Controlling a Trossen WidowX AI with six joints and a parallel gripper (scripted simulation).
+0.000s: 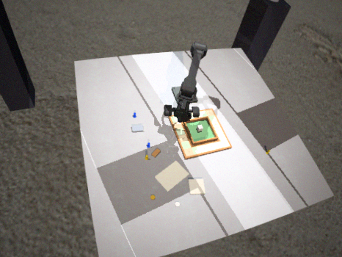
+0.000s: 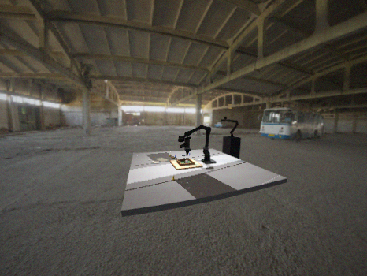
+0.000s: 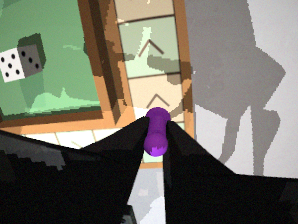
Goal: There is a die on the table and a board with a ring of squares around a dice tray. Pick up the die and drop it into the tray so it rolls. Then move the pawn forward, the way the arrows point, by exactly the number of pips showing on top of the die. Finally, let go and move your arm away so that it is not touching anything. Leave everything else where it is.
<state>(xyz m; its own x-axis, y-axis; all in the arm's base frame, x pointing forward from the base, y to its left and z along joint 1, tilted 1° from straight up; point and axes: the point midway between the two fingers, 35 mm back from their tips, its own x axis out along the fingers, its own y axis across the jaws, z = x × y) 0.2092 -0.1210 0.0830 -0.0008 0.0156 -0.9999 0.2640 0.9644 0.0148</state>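
My gripper tip is now 5 cm short of the die, 12 cm to the right of it and 4 cm above it. From my gripper tip the other things lie so: green dice tray 6 cm ahead, 12 cm to the left, 6 cm below; purple pawn 1 cm above; orange block 14 cm ahead, 16 cm to the right, 6 cm below.
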